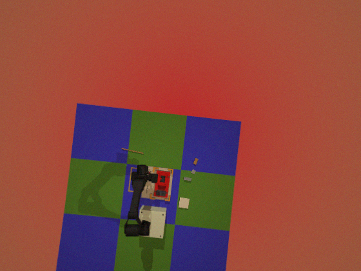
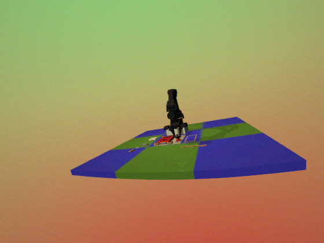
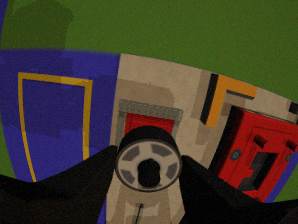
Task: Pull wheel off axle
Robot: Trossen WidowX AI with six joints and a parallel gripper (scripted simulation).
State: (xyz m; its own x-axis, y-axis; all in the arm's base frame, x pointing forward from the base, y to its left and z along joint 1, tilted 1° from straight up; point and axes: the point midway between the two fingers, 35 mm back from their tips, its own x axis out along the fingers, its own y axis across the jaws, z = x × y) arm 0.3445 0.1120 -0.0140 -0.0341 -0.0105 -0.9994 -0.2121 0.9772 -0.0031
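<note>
My gripper tip is now 10 mm above the dark upright axle. The rest, counted from my gripper tip: beige tile: 340 mm to the right, 130 mm behind, 40 mm below; then wheel: right at my gripper tip; then thin wooden stick: 170 mm to the left, 130 mm ahead, 40 mm below.
</note>
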